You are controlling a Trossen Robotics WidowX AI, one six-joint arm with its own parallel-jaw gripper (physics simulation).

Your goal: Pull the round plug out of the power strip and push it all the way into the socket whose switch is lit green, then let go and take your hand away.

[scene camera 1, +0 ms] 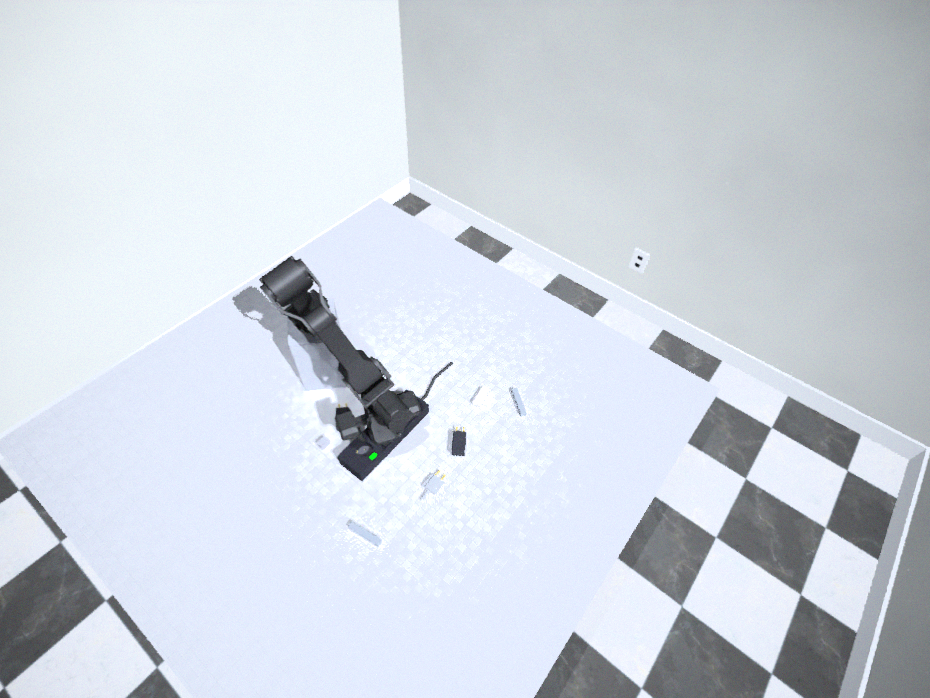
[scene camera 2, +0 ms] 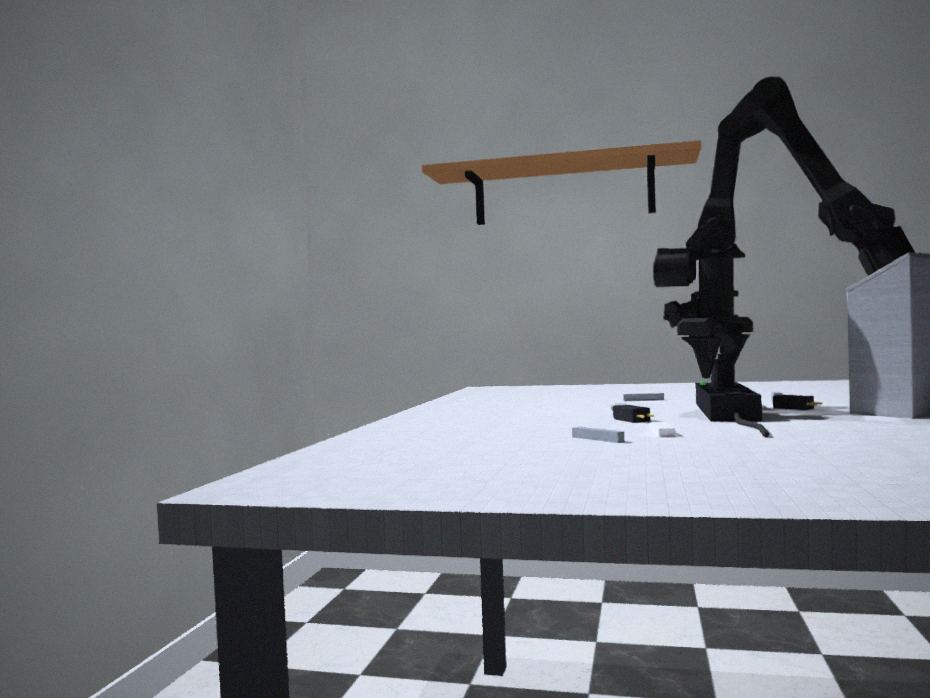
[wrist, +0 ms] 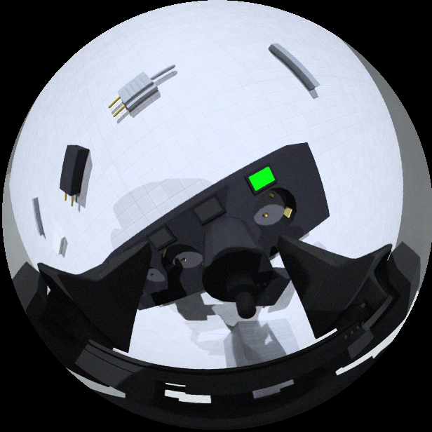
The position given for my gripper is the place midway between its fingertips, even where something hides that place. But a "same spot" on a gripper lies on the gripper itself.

My gripper shows in scene camera 1, in scene camera 2 [716,376] and in the wrist view. One and the same spot on my gripper: [wrist: 333,289] is [scene camera 1: 358,428]. The same spot on a black power strip: [wrist: 299,204] is [scene camera 1: 355,454].
